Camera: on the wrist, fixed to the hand. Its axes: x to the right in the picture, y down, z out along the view.
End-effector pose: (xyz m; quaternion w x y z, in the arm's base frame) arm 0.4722 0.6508 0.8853 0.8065 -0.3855 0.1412 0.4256
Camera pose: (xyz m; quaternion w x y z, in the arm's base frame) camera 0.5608 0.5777 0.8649 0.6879 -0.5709 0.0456 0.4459
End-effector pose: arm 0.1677 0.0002 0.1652 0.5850 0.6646 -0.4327 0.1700
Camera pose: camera 0.2676 0.0578 0.1475 0.7308 0.5021 -0.4569 0.0711
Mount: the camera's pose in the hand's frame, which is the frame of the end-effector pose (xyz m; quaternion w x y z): 0.0221 -0.0851 -0.0767 0.9710 -0.2388 0.0108 0.0038
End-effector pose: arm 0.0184 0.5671 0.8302 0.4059 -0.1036 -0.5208 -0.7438
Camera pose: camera -0.0359 0.5012 0.7507 0.3778 -0.1915 -0.3233 -0.8462
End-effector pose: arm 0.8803 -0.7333 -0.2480 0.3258 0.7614 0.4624 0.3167
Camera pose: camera 0.7861 -0.6669 -0.2661 0.4920 0.6599 0.3740 0.4274
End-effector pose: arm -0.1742 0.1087 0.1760 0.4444 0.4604 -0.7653 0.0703
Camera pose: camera -0.0657 0.0860 0.2124 0.5494 0.3372 -0.7568 -0.1078
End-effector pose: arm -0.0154 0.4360 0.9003 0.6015 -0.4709 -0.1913 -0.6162
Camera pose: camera -0.1170 0.3793 0.9093 0.4761 -0.5950 -0.0303 -0.6469
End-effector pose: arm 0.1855 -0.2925 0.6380 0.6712 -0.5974 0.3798 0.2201
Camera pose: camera 0.2439 -0.3864 0.6751 0.5041 -0.7413 0.3257 0.3005
